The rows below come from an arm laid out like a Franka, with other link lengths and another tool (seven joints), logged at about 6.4 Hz.
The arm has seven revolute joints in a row. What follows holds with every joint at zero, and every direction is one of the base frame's.
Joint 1 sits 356.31 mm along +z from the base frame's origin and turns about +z.
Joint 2 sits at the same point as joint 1 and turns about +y.
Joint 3 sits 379.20 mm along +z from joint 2 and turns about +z.
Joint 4 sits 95.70 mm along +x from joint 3 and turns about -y.
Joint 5 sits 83.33 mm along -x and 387.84 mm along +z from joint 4 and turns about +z.
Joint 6 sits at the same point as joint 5 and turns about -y.
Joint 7 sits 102.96 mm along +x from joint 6 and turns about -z.
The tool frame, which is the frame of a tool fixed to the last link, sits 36.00 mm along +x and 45.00 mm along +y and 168.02 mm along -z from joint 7; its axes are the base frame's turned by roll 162.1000, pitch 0.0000 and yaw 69.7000 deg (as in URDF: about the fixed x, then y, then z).
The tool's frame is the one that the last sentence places.
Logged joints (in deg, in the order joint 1, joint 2, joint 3, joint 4, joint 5, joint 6, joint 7), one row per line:
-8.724 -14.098 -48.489 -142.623 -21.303 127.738 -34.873
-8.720 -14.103 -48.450 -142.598 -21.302 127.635 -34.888
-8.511 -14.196 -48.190 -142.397 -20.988 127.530 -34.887
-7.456 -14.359 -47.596 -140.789 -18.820 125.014 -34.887
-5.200 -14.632 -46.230 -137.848 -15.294 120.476 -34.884
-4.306 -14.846 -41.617 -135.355 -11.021 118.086 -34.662
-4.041 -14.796 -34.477 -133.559 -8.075 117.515 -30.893
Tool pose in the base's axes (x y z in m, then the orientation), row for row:
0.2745 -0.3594 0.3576 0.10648 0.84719 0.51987 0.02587
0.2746 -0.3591 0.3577 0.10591 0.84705 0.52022 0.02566
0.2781 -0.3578 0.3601 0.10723 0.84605 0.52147 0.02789
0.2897 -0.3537 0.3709 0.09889 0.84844 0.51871 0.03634
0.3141 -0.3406 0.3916 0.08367 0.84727 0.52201 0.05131
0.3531 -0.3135 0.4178 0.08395 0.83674 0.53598 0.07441
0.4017 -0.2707 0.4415 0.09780 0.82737 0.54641 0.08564
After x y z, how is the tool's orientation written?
As a quaternion, w x y z.
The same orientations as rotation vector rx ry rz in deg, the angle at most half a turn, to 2 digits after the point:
142.95 87.72 4.37
142.97 87.81 4.33
142.70 87.95 4.70
143.79 87.91 6.16
144.88 89.26 8.77
143.06 91.64 12.72
140.31 92.66 14.52

